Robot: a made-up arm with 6 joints. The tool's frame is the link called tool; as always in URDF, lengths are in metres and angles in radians. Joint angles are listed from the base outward.
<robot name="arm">
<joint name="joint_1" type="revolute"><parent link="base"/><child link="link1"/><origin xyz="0 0 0.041" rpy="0 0 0"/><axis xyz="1 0 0"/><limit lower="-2.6" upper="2.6"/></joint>
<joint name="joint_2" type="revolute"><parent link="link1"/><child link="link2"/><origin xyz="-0.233 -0.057 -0.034" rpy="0 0 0"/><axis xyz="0 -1 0"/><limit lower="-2.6" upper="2.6"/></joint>
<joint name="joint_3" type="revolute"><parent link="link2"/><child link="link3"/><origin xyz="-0.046 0.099 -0.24" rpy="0 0 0"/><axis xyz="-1 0 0"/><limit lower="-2.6" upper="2.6"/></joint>
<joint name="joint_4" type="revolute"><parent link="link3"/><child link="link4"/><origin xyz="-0.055 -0.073 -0.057" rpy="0 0 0"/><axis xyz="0 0 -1"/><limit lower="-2.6" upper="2.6"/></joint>
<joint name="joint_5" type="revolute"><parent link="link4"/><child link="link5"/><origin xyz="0.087 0.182 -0.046" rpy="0 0 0"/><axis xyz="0 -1 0"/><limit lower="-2.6" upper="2.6"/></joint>
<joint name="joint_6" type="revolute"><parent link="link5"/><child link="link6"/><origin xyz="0.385 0.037 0.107" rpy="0 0 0"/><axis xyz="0 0 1"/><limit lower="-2.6" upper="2.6"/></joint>
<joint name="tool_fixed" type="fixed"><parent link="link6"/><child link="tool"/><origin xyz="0.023 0.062 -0.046" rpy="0 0 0"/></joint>
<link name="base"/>
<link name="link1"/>
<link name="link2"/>
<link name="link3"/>
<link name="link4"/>
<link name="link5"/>
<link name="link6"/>
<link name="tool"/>
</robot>
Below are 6 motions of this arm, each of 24 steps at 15 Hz.
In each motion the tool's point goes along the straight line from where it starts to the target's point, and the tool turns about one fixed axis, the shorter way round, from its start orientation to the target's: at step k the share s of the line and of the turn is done. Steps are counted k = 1, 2, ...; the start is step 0. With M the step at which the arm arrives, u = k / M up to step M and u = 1 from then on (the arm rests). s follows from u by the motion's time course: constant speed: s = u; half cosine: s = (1 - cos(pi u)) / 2; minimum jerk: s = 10 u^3 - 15 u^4 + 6 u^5.
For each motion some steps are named. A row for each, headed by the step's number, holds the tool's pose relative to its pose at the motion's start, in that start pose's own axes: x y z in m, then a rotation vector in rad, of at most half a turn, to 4 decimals.
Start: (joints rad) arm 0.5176 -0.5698 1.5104 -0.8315 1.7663 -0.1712
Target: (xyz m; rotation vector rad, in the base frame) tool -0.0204 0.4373 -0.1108 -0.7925 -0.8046 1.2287
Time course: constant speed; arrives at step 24
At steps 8, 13, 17, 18, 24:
8: 0.0030 -0.2055 -0.1147 -0.3200 0.1902 0.1427
13: 0.0048 -0.3340 -0.1864 -0.5200 0.3091 0.2318
17: 0.0063 -0.4367 -0.2437 -0.6800 0.4042 0.3031
18: 0.0067 -0.4624 -0.2581 -0.7200 0.4280 0.3210
24: 0.0089 -0.6166 -0.3441 -0.9600 0.5706 0.4280

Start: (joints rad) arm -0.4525 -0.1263 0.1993 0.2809 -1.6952 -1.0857
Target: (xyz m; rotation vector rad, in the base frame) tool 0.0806 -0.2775 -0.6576 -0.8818 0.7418 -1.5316
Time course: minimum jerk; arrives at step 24
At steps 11, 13, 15, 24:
11: -0.0641 -0.0521 0.1366 0.2647 -0.1145 0.0502
13: -0.0877 -0.0713 0.1869 0.3622 -0.1566 0.0687
15: -0.1101 -0.0895 0.2344 0.4544 -0.1965 0.0861
24: -0.1518 -0.1235 0.3235 0.6269 -0.2711 0.1188

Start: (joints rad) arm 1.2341 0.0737 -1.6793 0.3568 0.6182 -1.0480
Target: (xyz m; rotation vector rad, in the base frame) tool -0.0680 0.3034 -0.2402 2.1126 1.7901 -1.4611
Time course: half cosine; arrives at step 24
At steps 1, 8, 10, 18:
1: 0.0003 -0.0009 0.0005 0.0003 -0.0012 -0.0004
8: 0.0176 -0.0522 0.0292 0.0202 -0.0695 -0.0235
10: 0.0261 -0.0773 0.0433 0.0300 -0.1030 -0.0348
18: 0.0602 -0.1781 0.0998 0.0691 -0.2373 -0.0801

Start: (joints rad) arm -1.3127 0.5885 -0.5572 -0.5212 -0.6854 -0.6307
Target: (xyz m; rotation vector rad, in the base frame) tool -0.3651 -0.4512 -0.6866 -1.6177 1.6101 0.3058
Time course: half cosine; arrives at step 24
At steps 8, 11, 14, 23, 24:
8: -0.1142 0.0083 -0.1049 -0.1581 0.2661 0.2314
11: -0.1986 0.0144 -0.1824 -0.2750 0.4627 0.4024
14: -0.2876 0.0209 -0.2641 -0.3981 0.6699 0.5825
23: -0.4550 0.0331 -0.4178 -0.6298 1.0598 0.9216
24: -0.4569 0.0332 -0.4196 -0.6325 1.0643 0.9255

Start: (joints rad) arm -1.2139 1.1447 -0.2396 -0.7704 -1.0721 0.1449
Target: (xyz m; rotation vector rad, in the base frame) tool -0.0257 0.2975 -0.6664 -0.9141 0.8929 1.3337
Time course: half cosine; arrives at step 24
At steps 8, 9, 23, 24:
8: -0.0198 0.0321 0.1270 0.1370 -0.0921 0.1976
9: -0.0245 0.0397 0.1568 0.1691 -0.1138 0.2439
23: -0.0790 0.1280 0.5058 0.5456 -0.3670 0.7870
24: -0.0793 0.1285 0.5079 0.5480 -0.3685 0.7903

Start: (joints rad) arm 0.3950 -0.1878 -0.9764 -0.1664 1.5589 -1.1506
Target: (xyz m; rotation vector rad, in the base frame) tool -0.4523 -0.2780 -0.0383 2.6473 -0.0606 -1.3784
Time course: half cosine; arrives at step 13
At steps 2, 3, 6, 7, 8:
2: 0.0066 0.0015 0.0080 0.0123 0.0331 -0.0237
3: 0.0145 0.0033 0.0175 0.0269 0.0727 -0.0521
6: 0.0509 0.0115 0.0614 0.0942 0.2542 -0.1823
7: 0.0648 0.0147 0.0782 0.1201 0.3239 -0.2322
8: 0.0784 0.0177 0.0945 0.1451 0.3915 -0.2807

